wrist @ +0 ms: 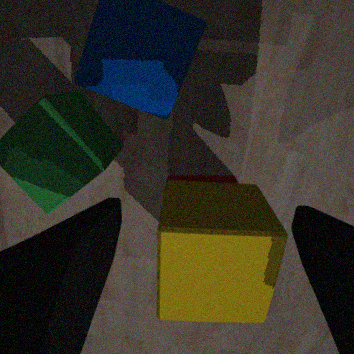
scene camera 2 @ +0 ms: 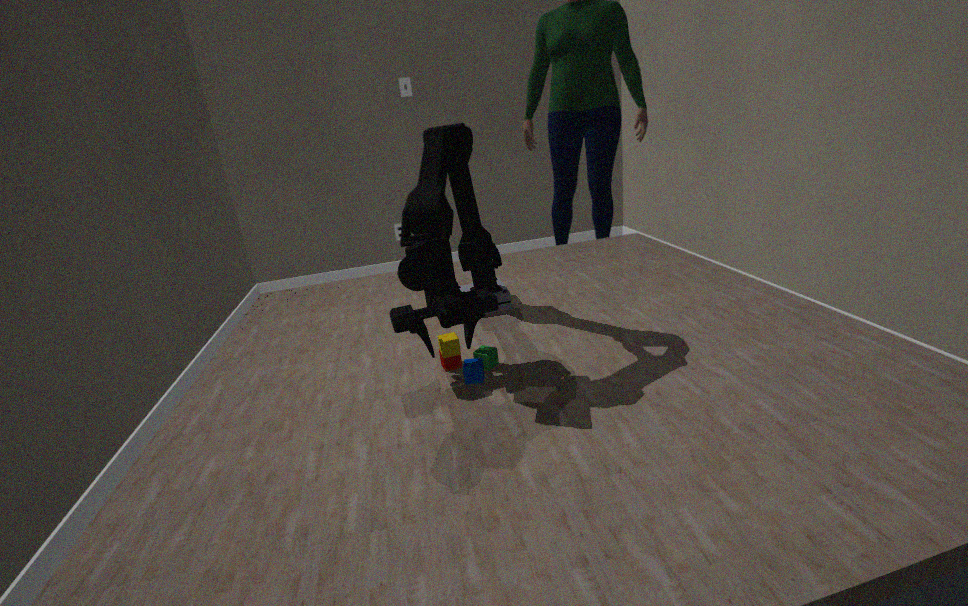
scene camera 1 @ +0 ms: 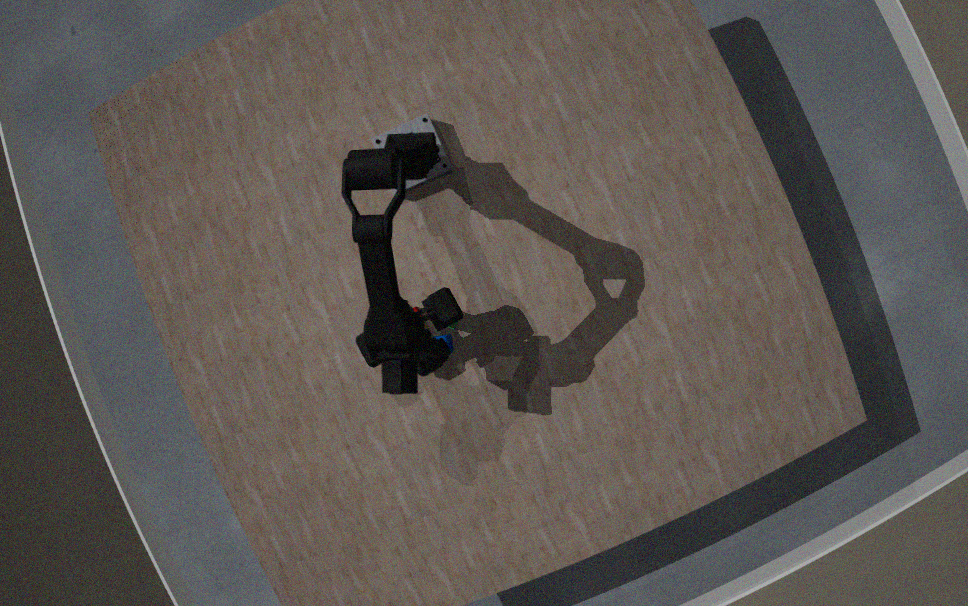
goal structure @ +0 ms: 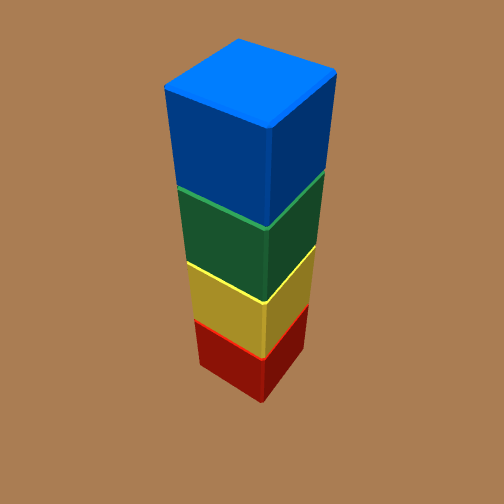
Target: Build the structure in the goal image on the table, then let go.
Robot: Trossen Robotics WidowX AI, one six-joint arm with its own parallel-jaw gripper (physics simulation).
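A yellow cube [scene camera 2: 449, 345] [wrist: 215, 275] sits on top of a red cube [scene camera 2: 450, 361] [wrist: 202, 178], which is mostly hidden under it in the wrist view. A blue cube [scene camera 1: 444, 341] [scene camera 2: 473, 371] [wrist: 137, 85] stands on the table near the stack. A green cube [scene camera 2: 487, 357] [wrist: 57, 145] stands close to the blue one, with a gap between them in the wrist view. My gripper [scene camera 2: 451, 353] [wrist: 208, 213] is open, with one finger on each side of the yellow cube and a gap at both. In the top view, the arm hides the stack.
The arm's base plate [scene camera 1: 447, 160] is on the wood-grain table top [scene camera 1: 642, 464] [scene camera 2: 357, 500], behind the cubes in the second scene view. Dark arm shadows lie over and beside the blue and green cubes. A person [scene camera 2: 582, 64] in a green top stands beyond the table.
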